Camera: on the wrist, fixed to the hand. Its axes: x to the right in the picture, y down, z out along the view.
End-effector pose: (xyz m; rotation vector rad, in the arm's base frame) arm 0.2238 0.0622 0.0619 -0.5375 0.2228 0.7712
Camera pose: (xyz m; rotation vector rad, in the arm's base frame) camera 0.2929 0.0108 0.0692 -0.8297 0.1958 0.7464
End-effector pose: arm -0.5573 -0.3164 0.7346 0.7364 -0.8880 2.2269
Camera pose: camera -0.5138 -0.2476 0.7638 0.5160 -1.0905 2.0401
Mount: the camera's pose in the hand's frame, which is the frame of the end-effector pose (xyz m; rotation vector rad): 0.0148 -0.0824 -0.0216 -0.2679 0.0925 -0.0359
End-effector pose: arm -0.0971 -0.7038 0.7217 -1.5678 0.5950 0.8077
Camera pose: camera -0.0215 -0.7113 0.7630 -1.8635 0.5398 0.8163
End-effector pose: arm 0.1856 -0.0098 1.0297 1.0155 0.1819 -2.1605
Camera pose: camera 0.1374 0.0504 0.9905 0.9621 0.5223 -2.0543
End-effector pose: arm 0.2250 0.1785 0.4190 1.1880 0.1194 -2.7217
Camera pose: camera 0.2153 0.2607 0.3939 1.2406 0.5043 -2.5761
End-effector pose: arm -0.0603 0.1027 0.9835 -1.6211 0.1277 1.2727
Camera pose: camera 0.0110 0.1321 1.0226 -1.9034 -0.0163 1.2272
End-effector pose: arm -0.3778 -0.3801 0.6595 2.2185 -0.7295 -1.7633
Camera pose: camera -0.3346 -0.3201 0.6147 2.1262 -0.4090 -1.6515
